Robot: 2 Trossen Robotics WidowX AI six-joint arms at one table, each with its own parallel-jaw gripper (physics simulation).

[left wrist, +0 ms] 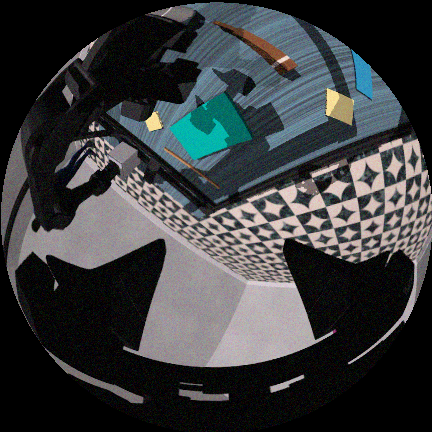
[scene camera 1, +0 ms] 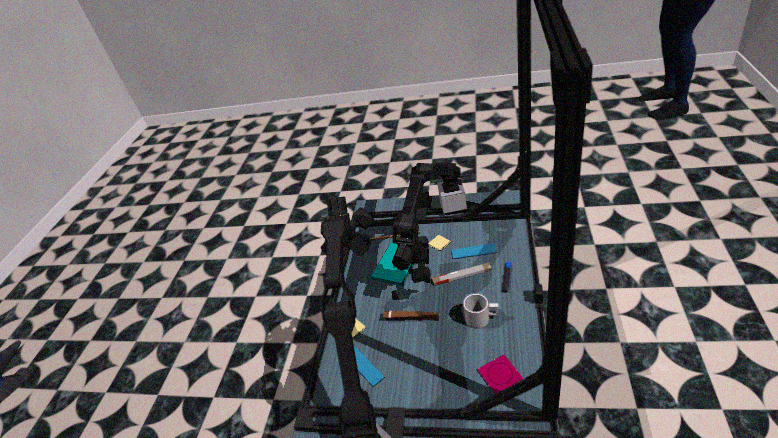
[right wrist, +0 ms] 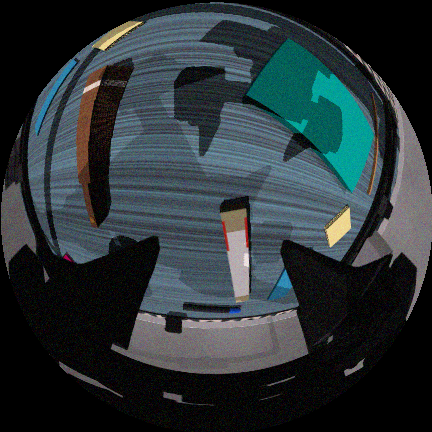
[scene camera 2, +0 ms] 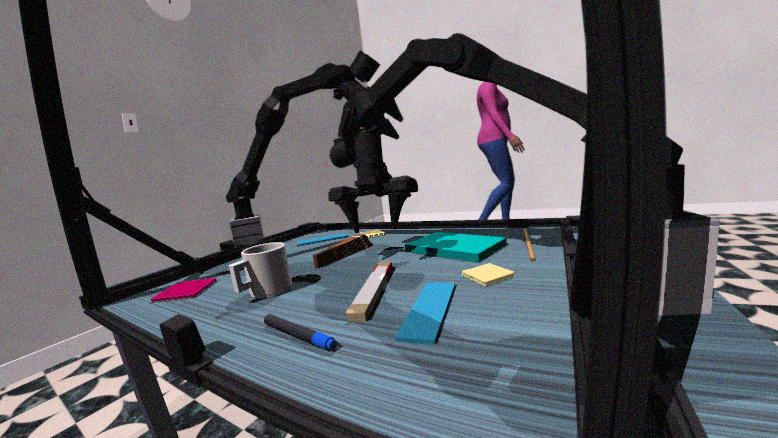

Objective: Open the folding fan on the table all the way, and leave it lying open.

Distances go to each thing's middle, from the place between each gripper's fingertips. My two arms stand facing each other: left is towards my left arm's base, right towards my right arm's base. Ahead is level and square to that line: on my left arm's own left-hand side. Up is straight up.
Right now the teal book (scene camera 2: 475,248) is 6 cm behind my left hand, 16 cm to the right of it and 29 cm below it. The rest, counted from my left hand: striped bar (scene camera 2: 360,309) 32 cm behind, 14 cm to the right, 29 cm below; then folding fan (scene camera 2: 354,244) 19 cm behind, 8 cm to the left, 28 cm below; then blue-capped marker (scene camera 2: 326,342) 48 cm behind, 15 cm to the right, 29 cm below.
My right gripper is now 100 mm past the striped bar, 70 mm to the left of it and 70 mm above it. Round my right hand: folding fan 30 mm ahead, 140 mm to the left, 60 mm below; blue-capped marker 270 mm behind, 80 mm to the right, 70 mm below; teal book 160 mm ahead, 90 mm to the right, 70 mm below.
